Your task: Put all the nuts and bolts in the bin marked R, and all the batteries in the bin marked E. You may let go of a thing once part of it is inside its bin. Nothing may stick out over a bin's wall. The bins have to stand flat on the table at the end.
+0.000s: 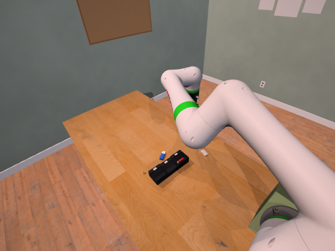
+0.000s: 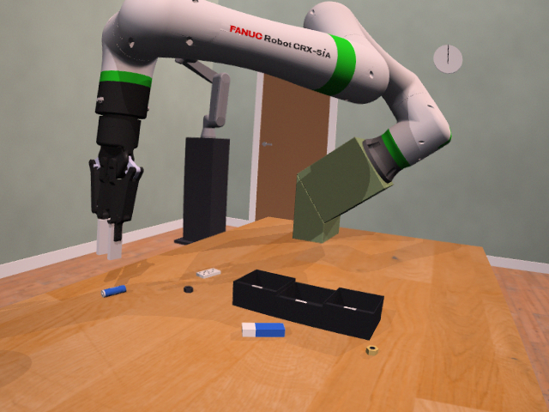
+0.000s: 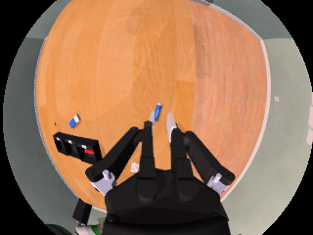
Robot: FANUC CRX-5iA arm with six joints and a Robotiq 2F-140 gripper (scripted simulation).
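Right now my hand is 100 mm above the blue battery. Round my hand: black nut (110 mm to the left, 100 mm below, 100 mm behind); red battery (250 mm to the left, 140 mm behind, 90 mm below); white domino-like tile (210 mm behind, 100 mm below, 90 mm to the left).
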